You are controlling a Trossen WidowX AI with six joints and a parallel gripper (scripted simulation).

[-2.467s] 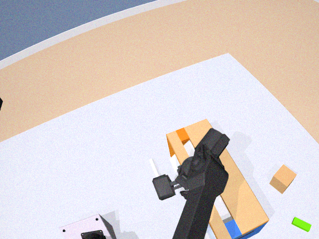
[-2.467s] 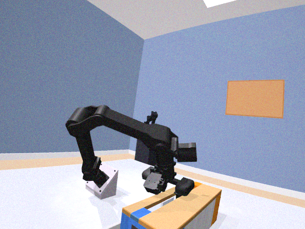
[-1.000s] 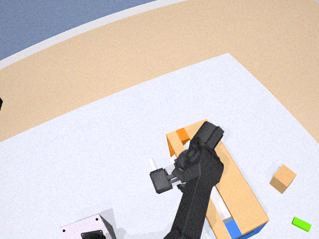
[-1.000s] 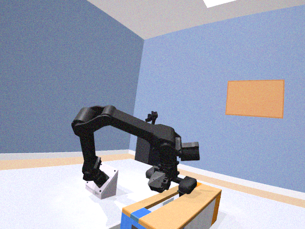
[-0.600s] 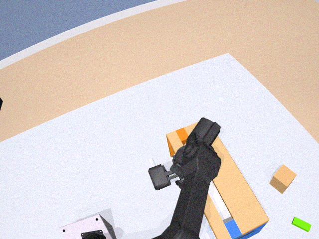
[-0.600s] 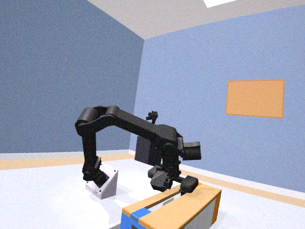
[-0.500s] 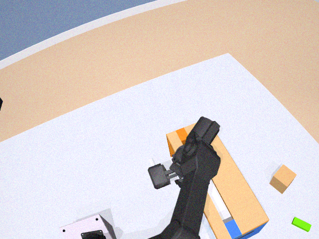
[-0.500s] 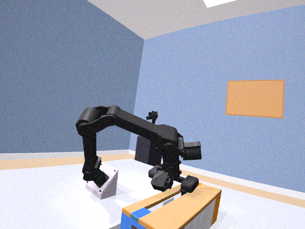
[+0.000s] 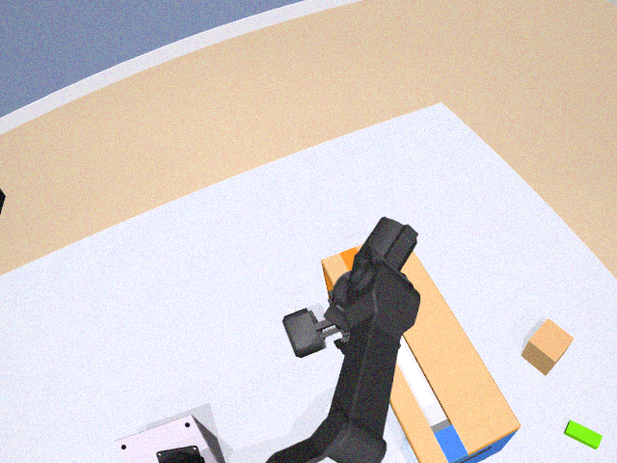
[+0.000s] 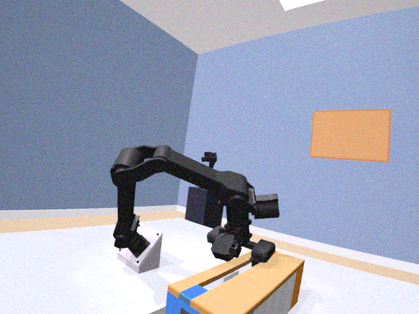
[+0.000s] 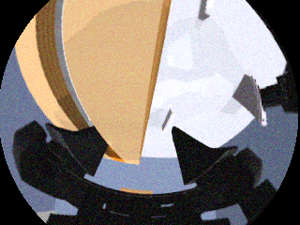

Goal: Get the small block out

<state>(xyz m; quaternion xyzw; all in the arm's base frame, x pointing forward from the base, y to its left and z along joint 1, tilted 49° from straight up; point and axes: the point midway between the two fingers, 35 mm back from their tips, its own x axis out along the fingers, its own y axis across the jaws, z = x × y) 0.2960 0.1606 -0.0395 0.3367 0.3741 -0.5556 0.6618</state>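
My gripper tip is 5 cm short of the tan block and 2 cm to the right of it. Round my gripper tip: box: 4 cm ahead, 8 cm to the right, 3 cm below; tan cube: 31 cm ahead, 14 cm to the right, 6 cm below.
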